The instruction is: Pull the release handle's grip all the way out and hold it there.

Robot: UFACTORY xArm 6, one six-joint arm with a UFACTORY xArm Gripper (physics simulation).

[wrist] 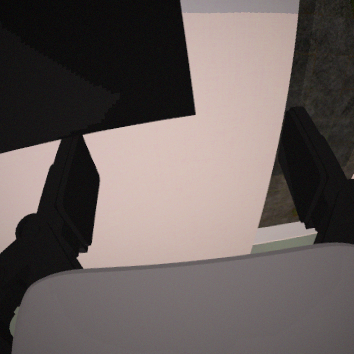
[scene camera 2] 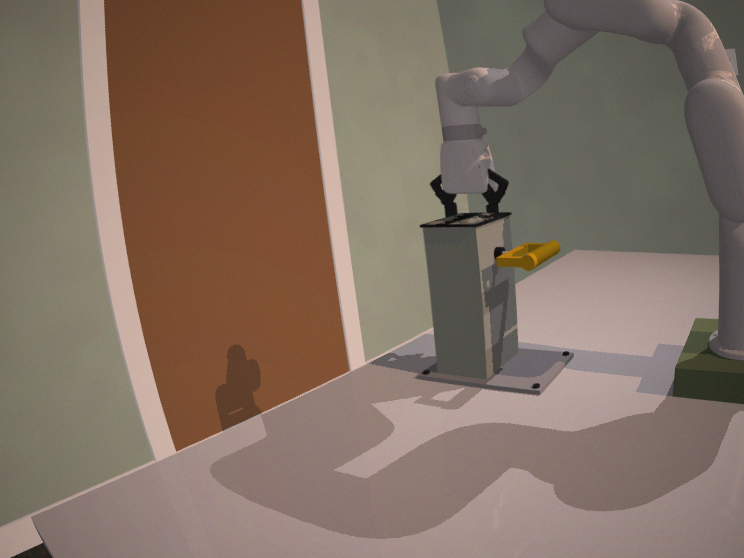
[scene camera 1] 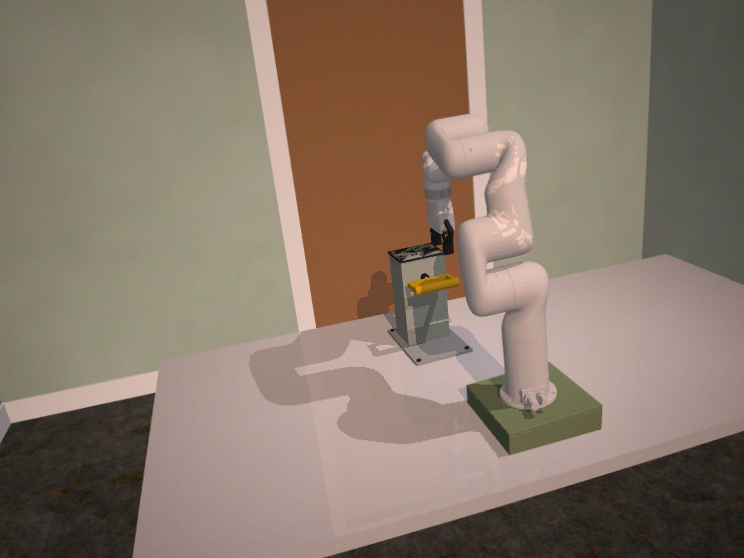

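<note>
The release handle's yellow grip [scene camera 1: 437,284] [scene camera 2: 543,254] is a bar on a U-shaped bracket. It sticks out level from the upper front face of the grey-green post [scene camera 1: 403,300] [scene camera 2: 456,300], close to a black collar [scene camera 2: 499,252]. My gripper [scene camera 1: 442,245] [scene camera 2: 471,210] [wrist: 185,141] is open and empty, pointing down beside the post's top at its right side in scene camera 1, apart from the grip. The top plate partly hides the fingertips in scene camera 2. The grip does not show in the wrist view.
The post's black top plate [scene camera 1: 414,252] [scene camera 2: 465,219] [wrist: 130,65] is very near the fingers and reaches over the left finger's tip in the wrist view. A bolted base plate [scene camera 1: 441,351] [scene camera 2: 510,383] carries the post on the pale table [scene camera 1: 240,480]. The brown door [scene camera 1: 366,120] stands behind.
</note>
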